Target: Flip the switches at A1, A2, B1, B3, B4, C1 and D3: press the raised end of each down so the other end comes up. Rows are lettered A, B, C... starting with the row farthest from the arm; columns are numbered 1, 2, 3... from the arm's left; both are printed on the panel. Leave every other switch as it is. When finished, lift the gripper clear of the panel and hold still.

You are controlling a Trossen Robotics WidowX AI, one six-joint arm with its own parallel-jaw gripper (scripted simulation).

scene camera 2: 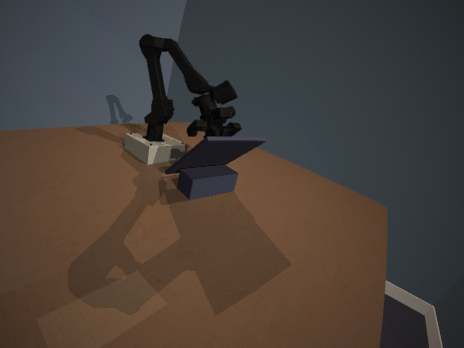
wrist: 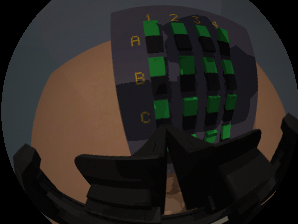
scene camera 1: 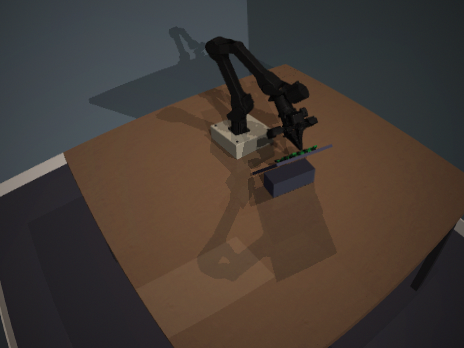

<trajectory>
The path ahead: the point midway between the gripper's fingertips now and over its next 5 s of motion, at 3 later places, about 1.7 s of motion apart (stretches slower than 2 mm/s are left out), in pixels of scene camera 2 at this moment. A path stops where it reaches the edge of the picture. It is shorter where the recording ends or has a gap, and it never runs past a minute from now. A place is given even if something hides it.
My gripper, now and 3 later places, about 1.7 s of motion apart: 223, 152; 219, 142; 205, 155; 205, 157
</trajectory>
